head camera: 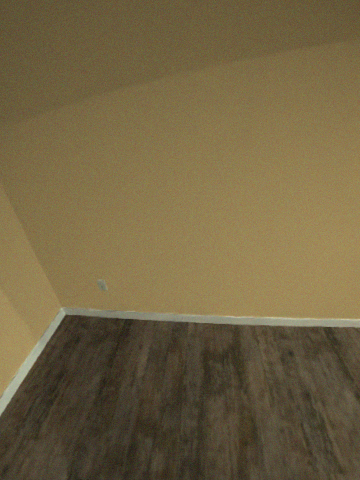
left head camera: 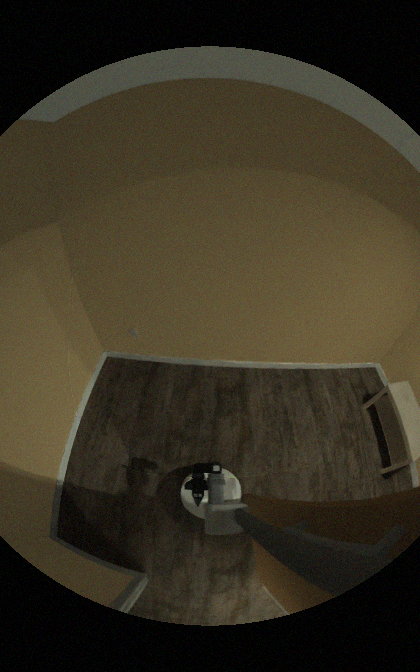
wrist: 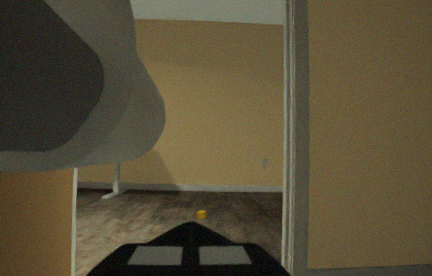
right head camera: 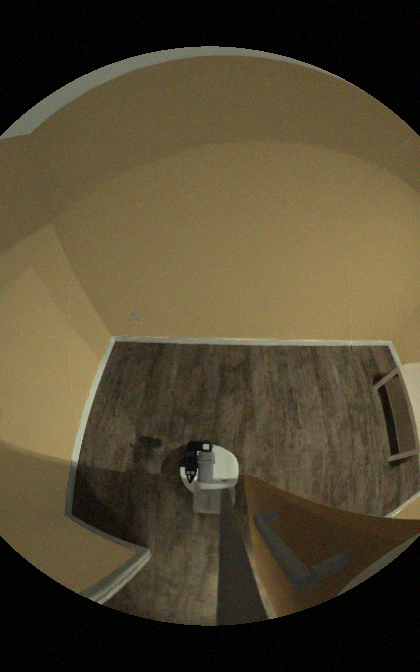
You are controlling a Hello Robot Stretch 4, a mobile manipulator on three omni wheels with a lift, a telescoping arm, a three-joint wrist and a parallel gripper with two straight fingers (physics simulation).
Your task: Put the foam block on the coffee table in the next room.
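Frame: origin at the robot's base, x ahead, y left, z up, level; centimetres.
Seen in the pictures: gripper, fingertip midpoint: (wrist: 191, 241).
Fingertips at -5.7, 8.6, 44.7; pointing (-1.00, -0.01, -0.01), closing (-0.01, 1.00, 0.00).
A point is followed by its place in that frame, as x, y, z.
A small yellow-orange block (wrist: 201, 214) @[-200.7, 15.3, 0.5], which looks like the foam block, lies on the floor beyond the doorway in the wrist view, past the fingertips and well away from them. My gripper (wrist: 191, 241) @[-5.7, 8.6, 44.7] (left head camera: 198, 503) (right head camera: 190, 481) is shut and empty, folded in above my white round base. A low table with a pale top and wooden legs, which looks like the coffee table, stands against the wall at the right edge of both side head views; its top (left head camera: 406, 405) (right head camera: 413, 382) is partly cut off. The block does not show in the head views.
An open brown door (left head camera: 360, 515) (right head camera: 360, 520) with a grey handle (right head camera: 282, 545) stands close to my base on the right. A white door frame (wrist: 296, 150) @[-85.0, 47.2, 51.8] borders the opening. A wall corner (left head camera: 145, 577) (right head camera: 146, 552) juts in at lower left. A white furniture leg (wrist: 117, 179) @[-309.9, -83.6, 15.4] stands beyond the opening.
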